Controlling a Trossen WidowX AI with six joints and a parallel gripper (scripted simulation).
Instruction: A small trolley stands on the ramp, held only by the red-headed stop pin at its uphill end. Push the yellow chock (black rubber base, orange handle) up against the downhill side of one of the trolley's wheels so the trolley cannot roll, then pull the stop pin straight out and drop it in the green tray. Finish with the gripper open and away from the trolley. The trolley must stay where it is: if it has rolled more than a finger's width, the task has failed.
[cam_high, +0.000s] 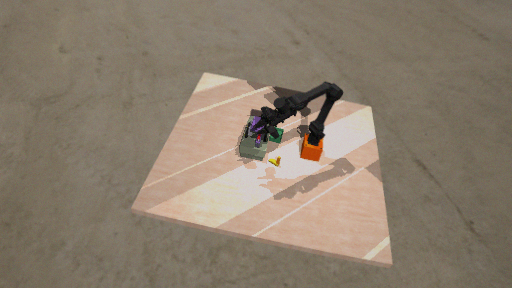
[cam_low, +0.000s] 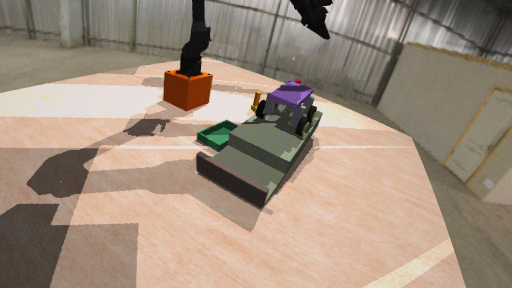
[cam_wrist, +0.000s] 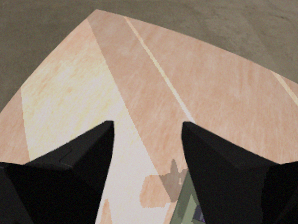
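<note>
Now: gripper tip 28 cm above the yellow chock, 13 cm past it and 11 cm to the left of it. From my gripper tip the other things lie so: stop pin 17 cm below, 13 cm to the right, 1 cm behind; then dark raised lip 49 cm to the right, 27 cm below, 4 cm ahead; then trolley 23 cm to the right, 19 cm below, 2 cm ahead.
</note>
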